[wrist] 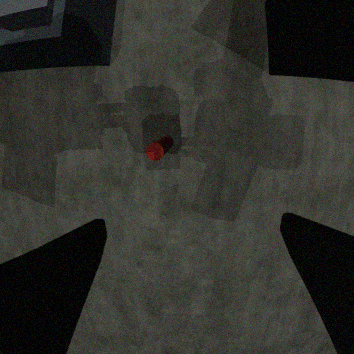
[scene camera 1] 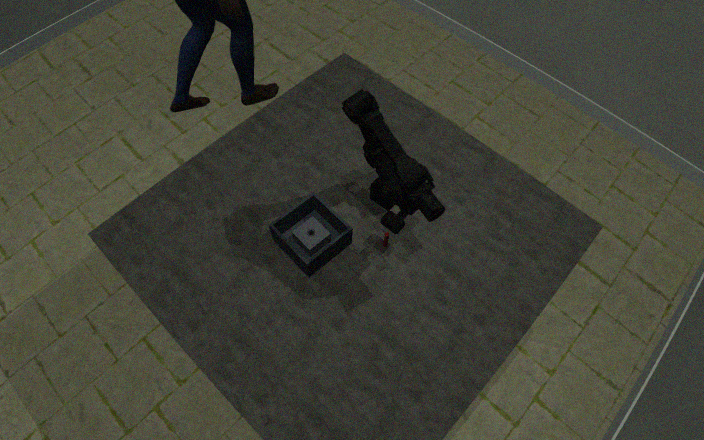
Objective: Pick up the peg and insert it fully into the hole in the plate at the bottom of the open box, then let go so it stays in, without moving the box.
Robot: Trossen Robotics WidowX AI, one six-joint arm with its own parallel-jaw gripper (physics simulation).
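Frame: origin at the arm's base, x left, y back, z up, level; millimetres.
Seen in the pictures: gripper, between the fingertips: (wrist: 194, 225); arm's base, origin of its link: (scene camera 1: 391, 174).
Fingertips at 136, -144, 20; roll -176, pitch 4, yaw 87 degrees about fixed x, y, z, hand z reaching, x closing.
Note:
Pixels of each thing's top centre, then the offset from my fingertips to it, as dx, dy, dz. "*": a spot on its surface instead. Level surfaces: height alone.
- red peg, centre of its top: (wrist: 154, 151) (scene camera 1: 387, 234) -29, -29, -68
- open dark box, centre of its top: (scene camera 1: 310, 226) -234, -163, -50
- light plate, centre of its top: (scene camera 1: 311, 232) -234, -163, -87
- small dark hole, a spot on its surface: (scene camera 1: 311, 232) * -240, -156, -105
- mat, height of its surface: dz -148
The red peg (scene camera 1: 385, 239) (wrist: 155, 151) stands upright on the grey mat, to the right of the box in the scene view. In the wrist view its round top faces the camera. My gripper (scene camera 1: 412, 213) (wrist: 194, 225) is open and empty, above the mat near the peg. In the wrist view the peg shows beyond the fingertips, left of the midline between them. The open dark box (scene camera 1: 332, 255) (wrist: 82, 50) stands on the mat. The light plate (scene camera 1: 317, 239) lies at its bottom, with a small dark hole (scene camera 1: 311, 232) in the middle.
The arm (scene camera 1: 386, 142) reaches up and back, then down over the mat (scene camera 1: 290, 363). The box walls rise around the plate. Shadows fall across the mat around the peg and box. A person's legs (scene camera 1: 241, 57) show past the mat's back left edge, on stone paving.

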